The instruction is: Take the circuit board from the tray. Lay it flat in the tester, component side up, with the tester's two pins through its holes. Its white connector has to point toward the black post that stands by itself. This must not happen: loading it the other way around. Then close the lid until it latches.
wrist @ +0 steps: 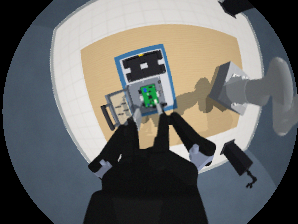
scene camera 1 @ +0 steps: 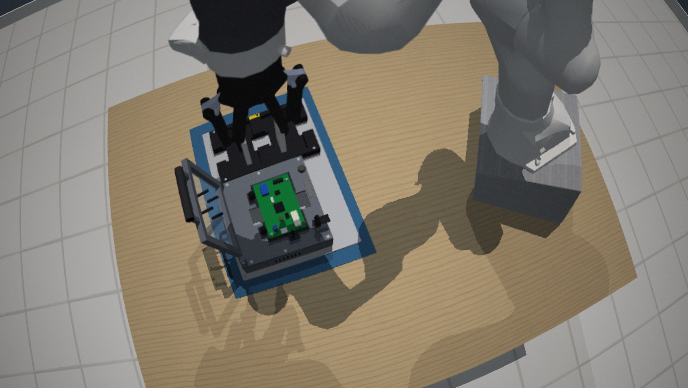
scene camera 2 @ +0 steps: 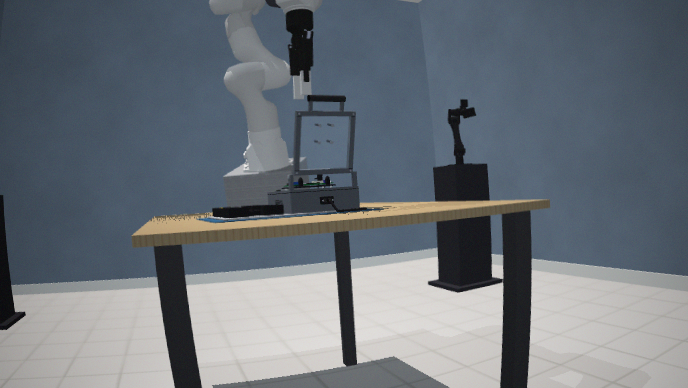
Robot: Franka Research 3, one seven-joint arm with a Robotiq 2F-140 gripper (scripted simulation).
Note:
In view: the gripper (scene camera 1: pixel 264 150), a green circuit board (scene camera 1: pixel 280 210) and a tester lid (scene camera 1: pixel 221 228).
The gripper also shows in the wrist view (wrist: pixel 148 110) and in scene camera 2 (scene camera 2: pixel 302 96). The tester lid shows as well in the wrist view (wrist: pixel 122 97).

